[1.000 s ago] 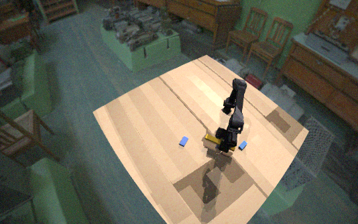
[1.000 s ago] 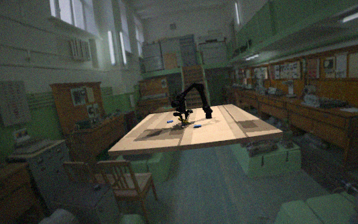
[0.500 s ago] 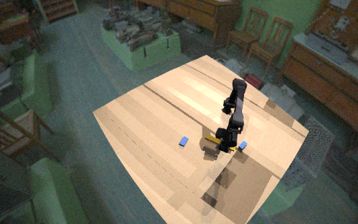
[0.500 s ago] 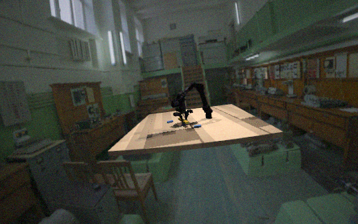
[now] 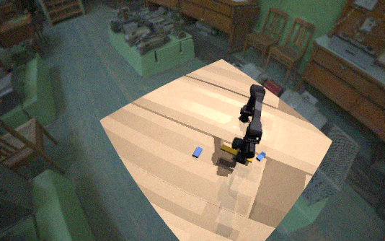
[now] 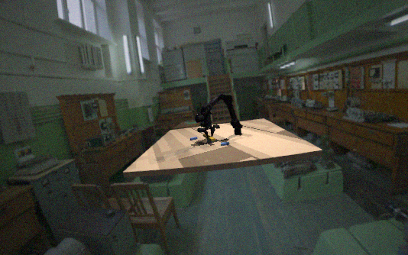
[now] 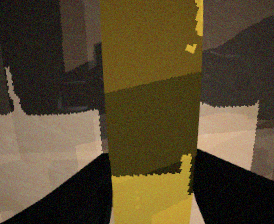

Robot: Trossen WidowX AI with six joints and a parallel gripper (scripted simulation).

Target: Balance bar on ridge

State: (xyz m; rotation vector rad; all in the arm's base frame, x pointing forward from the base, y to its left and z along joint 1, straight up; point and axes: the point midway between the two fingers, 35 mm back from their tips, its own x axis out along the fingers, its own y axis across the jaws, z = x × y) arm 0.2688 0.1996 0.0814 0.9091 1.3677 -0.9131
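The bar is 3 cm to the right of my gripper tip and 1 cm ahead of it. Round my gripper tip: ridge 3 cm to the right, 1 cm below, 1 cm ahead.
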